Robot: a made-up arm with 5 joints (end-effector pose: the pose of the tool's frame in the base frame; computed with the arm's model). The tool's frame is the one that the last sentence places.
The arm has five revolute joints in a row. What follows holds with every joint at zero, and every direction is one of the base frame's.
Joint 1 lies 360 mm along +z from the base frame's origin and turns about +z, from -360 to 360 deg.
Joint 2 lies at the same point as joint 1 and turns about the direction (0, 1, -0.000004), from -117.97 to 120 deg.
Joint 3 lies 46.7 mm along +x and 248.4 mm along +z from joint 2 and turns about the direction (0, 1, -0.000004), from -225 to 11 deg.
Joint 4 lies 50.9 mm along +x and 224.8 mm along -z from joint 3 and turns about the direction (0, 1, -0.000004), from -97 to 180 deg.
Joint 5 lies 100.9 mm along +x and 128.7 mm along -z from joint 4 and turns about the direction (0, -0.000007, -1), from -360 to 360 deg.
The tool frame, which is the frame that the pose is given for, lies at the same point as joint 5; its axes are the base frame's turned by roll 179.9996, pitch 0 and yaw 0 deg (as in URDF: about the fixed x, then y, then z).
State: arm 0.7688 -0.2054 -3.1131 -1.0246 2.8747
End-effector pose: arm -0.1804 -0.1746 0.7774 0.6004 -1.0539 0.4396
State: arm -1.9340 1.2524 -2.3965 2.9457 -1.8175
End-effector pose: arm -0.1165 -0.3065 0.2779 -1.3560 0.0791 -0.5148
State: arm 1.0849 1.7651 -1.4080 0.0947 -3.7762
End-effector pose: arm 0.1113 0.2108 -0.1220 2.0441 -1.7607 0.1384
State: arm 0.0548 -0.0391 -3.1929 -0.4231 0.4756
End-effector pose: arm -0.1849 -0.0101 0.8919 0.6749 -0.1441 -2.5368
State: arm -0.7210 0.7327 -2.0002 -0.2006 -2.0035
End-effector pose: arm 0.4274 -0.3756 0.5820 1.3488 1.0069 0.3144
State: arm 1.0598 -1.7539 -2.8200 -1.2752 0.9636
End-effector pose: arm -0.2176 -0.3882 0.1821 2.7525 0.1325 -0.3223
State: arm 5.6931 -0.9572 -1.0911 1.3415 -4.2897
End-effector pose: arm 0.1333 -0.0892 0.6574 -0.7133 2.4900 -0.7297
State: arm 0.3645 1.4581 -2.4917 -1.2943 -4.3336
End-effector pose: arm 0.4629 0.1766 0.4320 -0.5871 0.5955 -0.7803
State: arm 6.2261 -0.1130 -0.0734 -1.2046 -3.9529
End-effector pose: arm 0.2543 -0.0145 0.4769 -0.6605 1.6675 -0.6297
